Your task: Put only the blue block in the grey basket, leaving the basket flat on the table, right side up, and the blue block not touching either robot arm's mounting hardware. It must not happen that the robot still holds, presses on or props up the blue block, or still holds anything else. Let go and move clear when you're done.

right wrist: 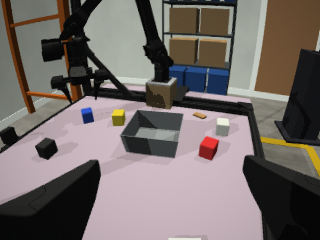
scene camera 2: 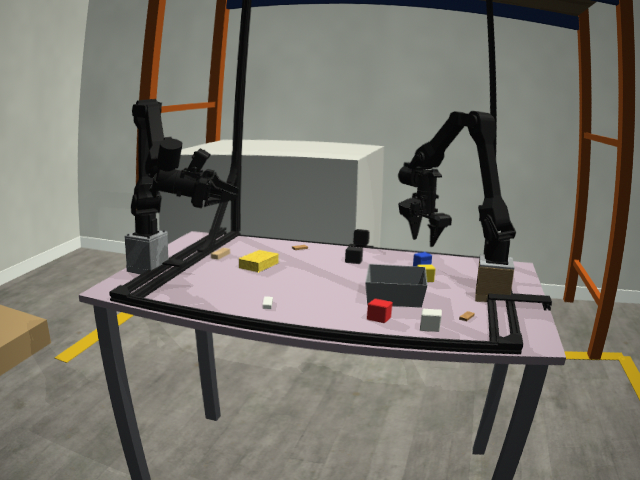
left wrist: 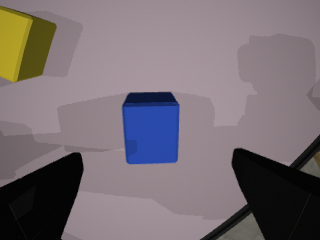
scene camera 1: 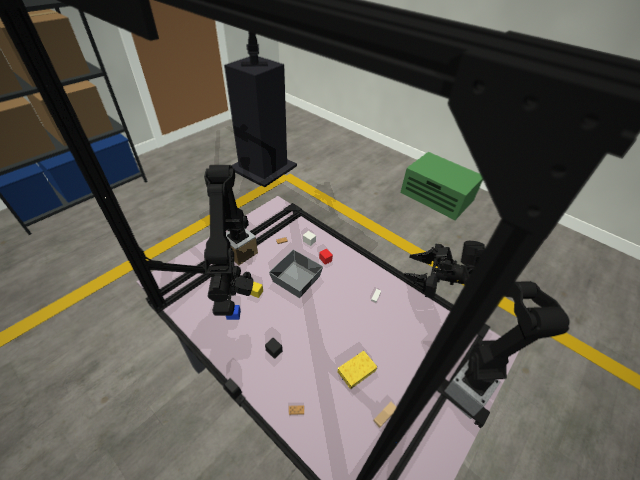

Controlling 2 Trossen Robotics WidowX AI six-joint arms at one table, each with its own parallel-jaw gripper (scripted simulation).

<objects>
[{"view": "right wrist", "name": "left gripper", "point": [83, 102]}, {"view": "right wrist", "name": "right gripper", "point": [173, 166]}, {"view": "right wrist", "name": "grey basket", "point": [155, 133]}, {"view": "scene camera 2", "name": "left gripper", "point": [423, 243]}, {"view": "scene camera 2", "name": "right gripper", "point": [237, 193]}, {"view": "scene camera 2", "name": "grey basket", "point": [396, 283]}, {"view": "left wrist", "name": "left gripper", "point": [158, 159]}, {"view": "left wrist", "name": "blue block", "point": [150, 119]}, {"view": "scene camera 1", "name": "left gripper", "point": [231, 304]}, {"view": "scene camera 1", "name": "right gripper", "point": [406, 264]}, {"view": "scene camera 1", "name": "grey basket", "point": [296, 273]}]
</objects>
